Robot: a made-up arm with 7 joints. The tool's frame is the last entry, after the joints.
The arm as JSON. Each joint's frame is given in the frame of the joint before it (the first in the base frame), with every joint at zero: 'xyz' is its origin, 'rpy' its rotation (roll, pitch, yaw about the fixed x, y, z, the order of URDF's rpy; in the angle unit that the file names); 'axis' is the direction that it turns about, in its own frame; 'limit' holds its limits. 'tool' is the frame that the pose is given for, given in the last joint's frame.
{
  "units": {
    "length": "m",
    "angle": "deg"
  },
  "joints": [
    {
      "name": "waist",
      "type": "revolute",
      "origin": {
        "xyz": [
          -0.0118,
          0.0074,
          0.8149
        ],
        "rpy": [
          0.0,
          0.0,
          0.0
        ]
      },
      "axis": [
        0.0,
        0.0,
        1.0
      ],
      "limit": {
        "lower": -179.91,
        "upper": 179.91
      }
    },
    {
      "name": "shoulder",
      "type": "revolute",
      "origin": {
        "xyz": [
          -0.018,
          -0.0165,
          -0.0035
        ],
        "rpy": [
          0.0,
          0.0,
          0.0
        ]
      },
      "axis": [
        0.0,
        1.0,
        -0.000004
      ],
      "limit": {
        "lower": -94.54,
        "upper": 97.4
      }
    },
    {
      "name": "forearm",
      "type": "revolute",
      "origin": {
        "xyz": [
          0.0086,
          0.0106,
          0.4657
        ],
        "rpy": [
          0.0,
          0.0,
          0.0
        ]
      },
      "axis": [
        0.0,
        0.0,
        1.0
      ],
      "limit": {
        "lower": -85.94,
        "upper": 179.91
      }
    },
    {
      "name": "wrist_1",
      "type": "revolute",
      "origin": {
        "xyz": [
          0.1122,
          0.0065,
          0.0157
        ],
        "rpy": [
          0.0,
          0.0,
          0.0
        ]
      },
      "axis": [
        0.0,
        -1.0,
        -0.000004
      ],
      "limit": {
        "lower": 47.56,
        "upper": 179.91
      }
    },
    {
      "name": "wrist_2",
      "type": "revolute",
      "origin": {
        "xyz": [
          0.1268,
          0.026,
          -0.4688
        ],
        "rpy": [
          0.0,
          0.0,
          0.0
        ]
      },
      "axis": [
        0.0,
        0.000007,
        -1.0
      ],
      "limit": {
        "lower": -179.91,
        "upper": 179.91
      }
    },
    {
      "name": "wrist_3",
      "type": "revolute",
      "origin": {
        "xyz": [
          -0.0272,
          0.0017,
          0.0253
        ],
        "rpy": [
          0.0,
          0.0,
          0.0
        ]
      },
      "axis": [
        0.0,
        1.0,
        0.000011
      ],
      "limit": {
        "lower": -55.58,
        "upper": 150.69
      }
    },
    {
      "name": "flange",
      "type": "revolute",
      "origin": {
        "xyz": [
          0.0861,
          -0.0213,
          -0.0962
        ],
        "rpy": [
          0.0,
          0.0,
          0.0
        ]
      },
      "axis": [
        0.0,
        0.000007,
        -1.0
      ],
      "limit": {
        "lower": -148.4,
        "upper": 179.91
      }
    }
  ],
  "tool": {
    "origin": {
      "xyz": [
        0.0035,
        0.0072,
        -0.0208
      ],
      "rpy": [
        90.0,
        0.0,
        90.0
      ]
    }
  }
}
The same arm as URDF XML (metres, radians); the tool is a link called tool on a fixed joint. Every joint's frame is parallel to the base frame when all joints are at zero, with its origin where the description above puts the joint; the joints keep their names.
<robot name="arm">
  <joint name="waist" type="revolute">
    <parent link="base"/>
    <child link="link1"/>
    <origin xyz="-0.0118 0.0074 0.8149" rpy="0.0000 0.0000 0.0000"/>
    <axis xyz="0 0 1"/>
    <limit lower="-3.1400" upper="3.1400"/>
  </joint>
  <joint name="shoulder" type="revolute">
    <parent link="link1"/>
    <child link="link2"/>
    <origin xyz="-0.0180 -0.0165 -0.0035" rpy="0.0000 0.0000 0.0000"/>
    <axis xyz="0 1 0"/>
    <limit lower="-1.6500" upper="1.7000"/>
  </joint>
  <joint name="forearm" type="revolute">
    <parent link="link2"/>
    <child link="link3"/>
    <origin xyz="0.0086 0.0106 0.4657" rpy="0.0000 0.0000 0.0000"/>
    <axis xyz="0 0 1"/>
    <limit lower="-1.4999" upper="3.1400"/>
  </joint>
  <joint name="wrist_1" type="revolute">
    <parent link="link3"/>
    <child link="link4"/>
    <origin xyz="0.1122 0.0065 0.0157" rpy="0.0000 0.0000 0.0000"/>
    <axis xyz="0 -1 0"/>
    <limit lower="0.8301" upper="3.1400"/>
  </joint>
  <joint name="wrist_2" type="revolute">
    <parent link="link4"/>
    <child link="link5"/>
    <origin xyz="0.1268 0.0260 -0.4688" rpy="0.0000 0.0000 0.0000"/>
    <axis xyz="0 0 -1"/>
    <limit lower="-3.1400" upper="3.1400"/>
  </joint>
  <joint name="wrist_3" type="revolute">
    <parent link="link5"/>
    <child link="link6"/>
    <origin xyz="-0.0272 0.0017 0.0253" rpy="0.0000 0.0000 0.0000"/>
    <axis xyz="0 1 0"/>
    <limit lower="-0.9701" upper="2.6300"/>
  </joint>
  <joint name="flange" type="revolute">
    <parent link="link6"/>
    <child link="link7"/>
    <origin xyz="0.0861 -0.0213 -0.0962" rpy="0.0000 0.0000 0.0000"/>
    <axis xyz="0 0 -1"/>
    <limit lower="-2.5901" upper="3.1400"/>
  </joint>
  <joint name="tool_fixed" type="fixed">
    <parent link="link7"/>
    <child link="tool"/>
    <origin xyz="0.0035 0.0072 -0.0208" rpy="1.5708 0.0000 1.5708"/>
  </joint>
  <link name="base"/>
  <link name="link1"/>
  <link name="link2"/>
  <link name="link3"/>
  <link name="link4"/>
  <link name="link5"/>
  <link name="link6"/>
  <link name="link7"/>
  <link name="tool"/>
</robot>

